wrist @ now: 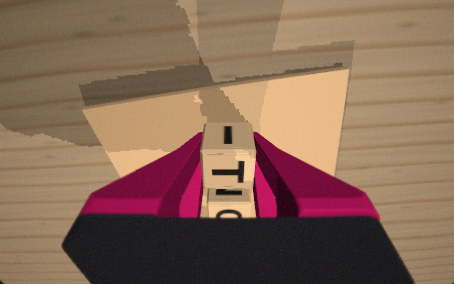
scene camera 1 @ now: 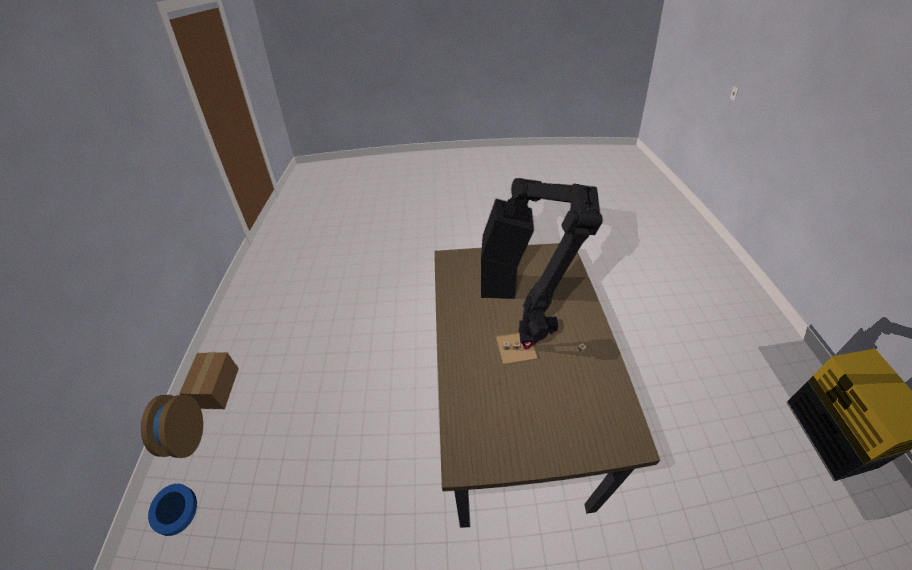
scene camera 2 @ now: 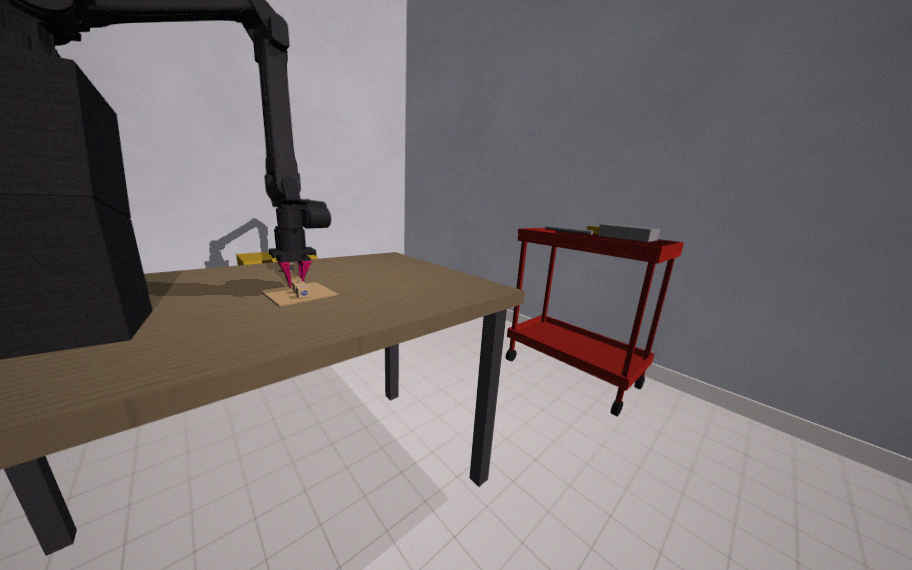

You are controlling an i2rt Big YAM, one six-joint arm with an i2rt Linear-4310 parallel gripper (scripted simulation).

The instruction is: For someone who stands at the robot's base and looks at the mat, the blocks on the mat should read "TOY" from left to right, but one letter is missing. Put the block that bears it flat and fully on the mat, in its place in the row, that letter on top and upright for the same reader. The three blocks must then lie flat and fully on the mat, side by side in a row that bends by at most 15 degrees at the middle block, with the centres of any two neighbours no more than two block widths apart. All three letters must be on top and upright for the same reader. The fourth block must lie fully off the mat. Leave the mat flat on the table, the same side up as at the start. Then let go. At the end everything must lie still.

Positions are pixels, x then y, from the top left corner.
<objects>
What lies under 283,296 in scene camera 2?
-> A tan mat.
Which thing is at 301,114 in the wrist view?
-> A tan mat.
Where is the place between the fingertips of the gripper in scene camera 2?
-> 296,286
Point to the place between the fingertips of the gripper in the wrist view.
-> At 228,141
</objects>
